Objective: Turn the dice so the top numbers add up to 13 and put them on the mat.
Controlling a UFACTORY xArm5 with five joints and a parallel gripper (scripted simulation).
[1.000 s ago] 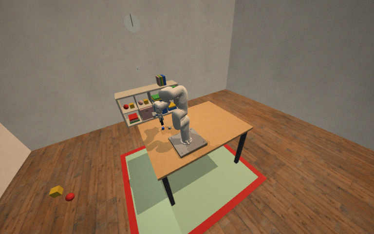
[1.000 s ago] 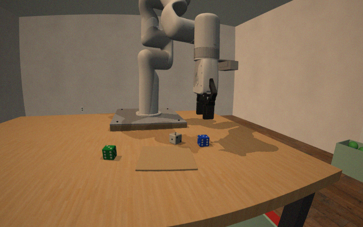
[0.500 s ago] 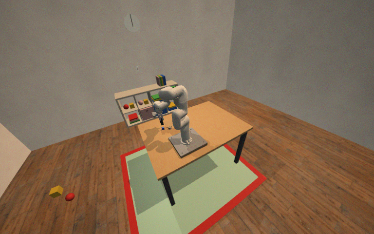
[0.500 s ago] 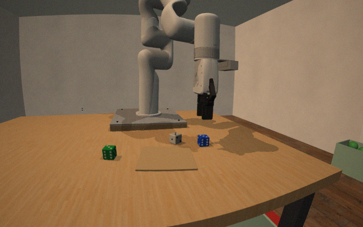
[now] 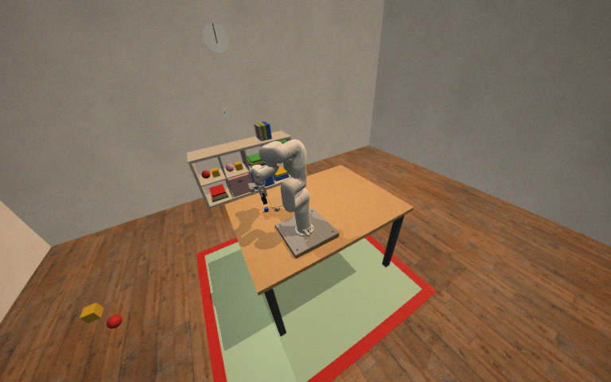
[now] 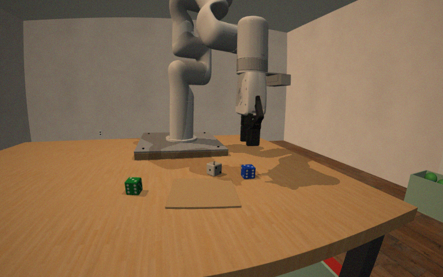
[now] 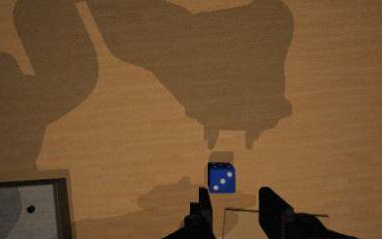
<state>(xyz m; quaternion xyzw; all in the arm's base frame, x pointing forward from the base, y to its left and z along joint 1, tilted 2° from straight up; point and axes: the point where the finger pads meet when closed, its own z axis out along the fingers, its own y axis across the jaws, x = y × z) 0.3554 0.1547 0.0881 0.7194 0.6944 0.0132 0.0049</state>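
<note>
Right now the blue die is 90 mm below my hand. Round my hand: green die 270 mm to the right, 90 mm below, 50 mm ahead; white die 90 mm below, 80 mm to the right, 40 mm behind; tan mat 130 mm to the right, 110 mm below, 70 mm ahead.
</note>
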